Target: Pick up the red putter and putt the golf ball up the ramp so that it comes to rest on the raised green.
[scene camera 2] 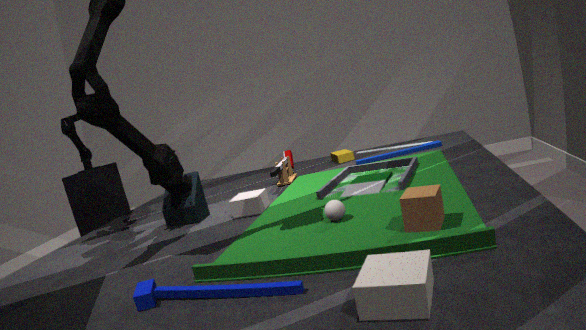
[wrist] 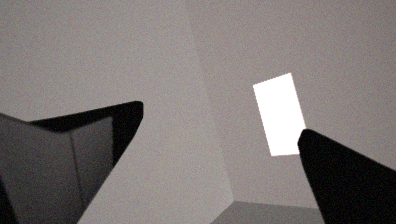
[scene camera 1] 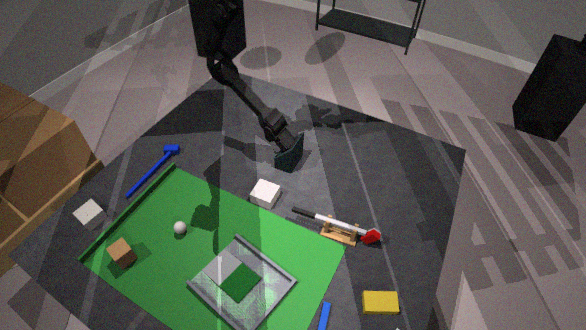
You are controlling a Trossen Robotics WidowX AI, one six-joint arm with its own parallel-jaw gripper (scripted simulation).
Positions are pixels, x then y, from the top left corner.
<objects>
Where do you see a brown block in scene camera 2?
At 422,207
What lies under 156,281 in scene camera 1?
A turf.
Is my gripper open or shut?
Open.
</objects>
